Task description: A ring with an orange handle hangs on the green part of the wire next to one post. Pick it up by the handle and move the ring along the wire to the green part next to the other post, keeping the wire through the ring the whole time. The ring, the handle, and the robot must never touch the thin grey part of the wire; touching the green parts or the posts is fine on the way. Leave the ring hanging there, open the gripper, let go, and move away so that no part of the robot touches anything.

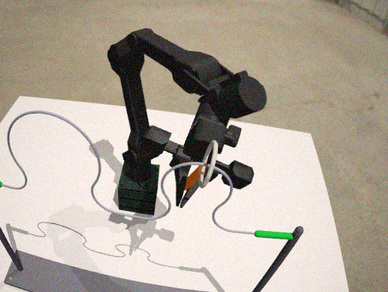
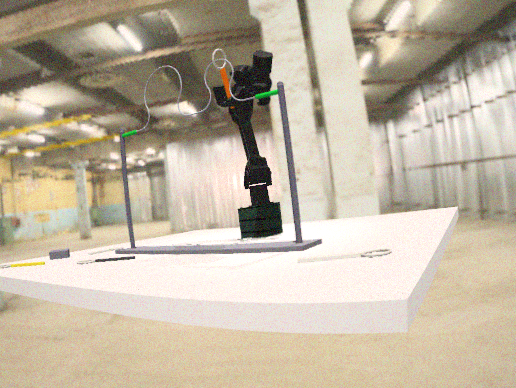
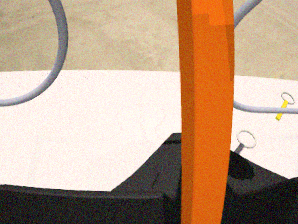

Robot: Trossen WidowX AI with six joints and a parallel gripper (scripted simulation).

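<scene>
Now: gripper tip 90 mm below the orange-handled ring and 20 mm to the right of it. From my gripper tip the other things lie so: grey block 610 mm to the right, 380 mm below, 240 mm ahead; pale ring tool 410 mm to the left, 380 mm below, 180 mm ahead; yellow-handled ring tool 540 mm to the right, 440 mm ahead, 380 mm below.
</scene>
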